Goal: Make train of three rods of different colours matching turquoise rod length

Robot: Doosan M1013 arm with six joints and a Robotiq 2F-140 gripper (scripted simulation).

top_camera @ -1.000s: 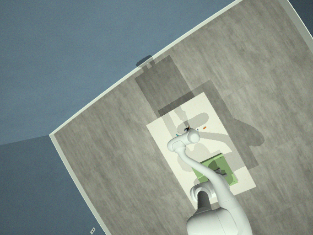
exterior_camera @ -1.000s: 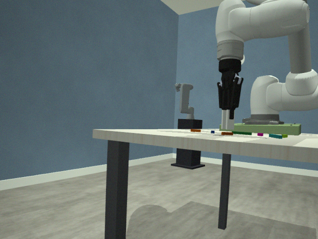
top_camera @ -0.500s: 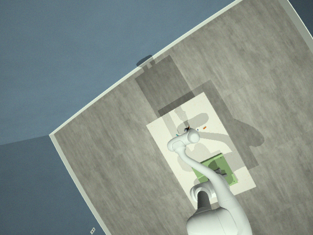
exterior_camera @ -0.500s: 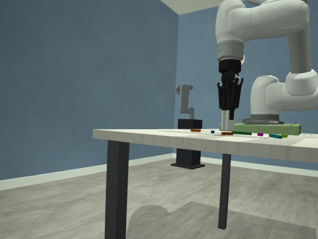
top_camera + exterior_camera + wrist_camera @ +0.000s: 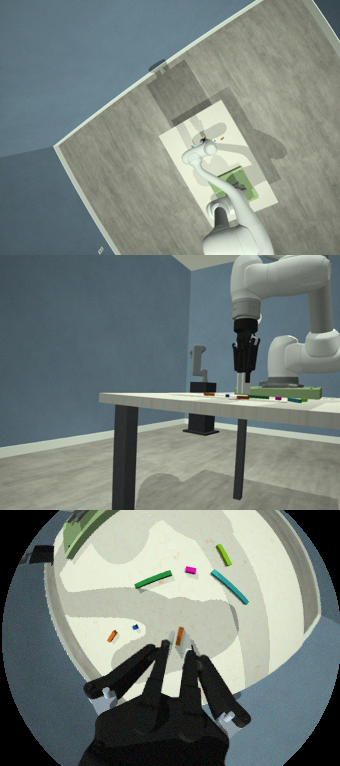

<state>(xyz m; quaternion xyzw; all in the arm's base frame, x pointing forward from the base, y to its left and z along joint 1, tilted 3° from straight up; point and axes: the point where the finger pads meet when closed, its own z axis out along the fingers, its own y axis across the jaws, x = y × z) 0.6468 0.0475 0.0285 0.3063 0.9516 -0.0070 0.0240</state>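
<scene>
Right now my hand is 6 cm past the small blue rod, 8 cm to the left of it and 5 cm above it. Round my hand: green rod: 13 cm behind, 5 cm below; magenta rod: 12 cm behind, 8 cm to the left, 5 cm below; turquoise rod: 6 cm behind, 14 cm to the left, 5 cm below.
</scene>
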